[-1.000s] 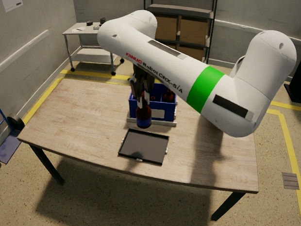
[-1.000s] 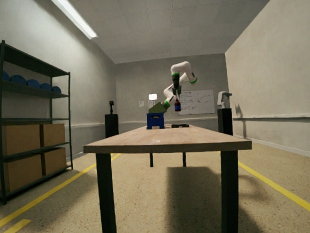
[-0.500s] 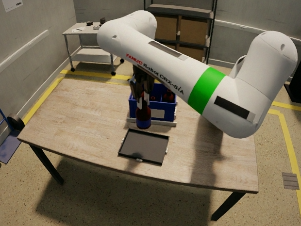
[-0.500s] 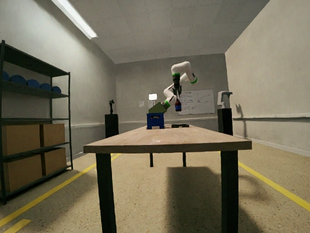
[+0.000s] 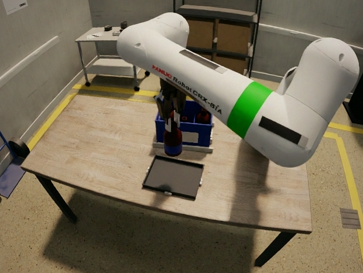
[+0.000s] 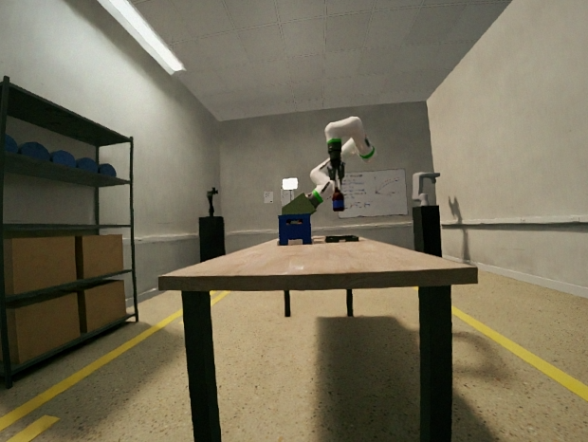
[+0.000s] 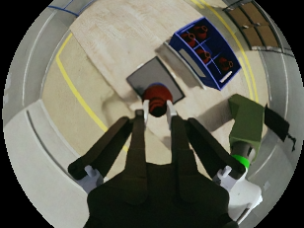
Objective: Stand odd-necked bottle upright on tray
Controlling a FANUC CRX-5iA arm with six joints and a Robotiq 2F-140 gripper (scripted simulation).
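My gripper is now 90 mm above the bottle. The rest, counted from my hand: dark tray (340 mm below); then blue crate (280 mm to the right, 270 mm below).
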